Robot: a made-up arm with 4 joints.
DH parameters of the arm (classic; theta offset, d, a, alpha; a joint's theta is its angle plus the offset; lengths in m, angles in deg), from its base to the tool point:
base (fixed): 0 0.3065 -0.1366 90
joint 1: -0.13 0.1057 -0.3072 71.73
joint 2: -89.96 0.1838 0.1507 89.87
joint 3: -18.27 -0.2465 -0.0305 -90
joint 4: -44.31 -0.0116 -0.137 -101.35
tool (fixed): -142.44 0.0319 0 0
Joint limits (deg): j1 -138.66..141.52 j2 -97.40..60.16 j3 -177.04..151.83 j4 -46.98..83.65
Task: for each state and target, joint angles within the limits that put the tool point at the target. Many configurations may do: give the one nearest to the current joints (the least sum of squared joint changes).
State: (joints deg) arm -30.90 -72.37 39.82 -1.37
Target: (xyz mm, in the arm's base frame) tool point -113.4 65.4 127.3
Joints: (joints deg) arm 10.01 -26.05 46.13 -0.48
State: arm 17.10 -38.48 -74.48 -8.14
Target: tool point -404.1 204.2 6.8
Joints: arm -8.80 -58.09 -76.01 -29.25
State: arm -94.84 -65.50 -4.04 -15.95
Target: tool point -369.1 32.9 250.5
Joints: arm -78.38 -24.51 6.91 -6.98
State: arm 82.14 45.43 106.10 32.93
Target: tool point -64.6 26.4 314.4
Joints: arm 85.54 9.83 119.65 38.65
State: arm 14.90 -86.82 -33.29 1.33
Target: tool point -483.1 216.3 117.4
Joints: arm -21.46 -65.35 -21.63 -33.90
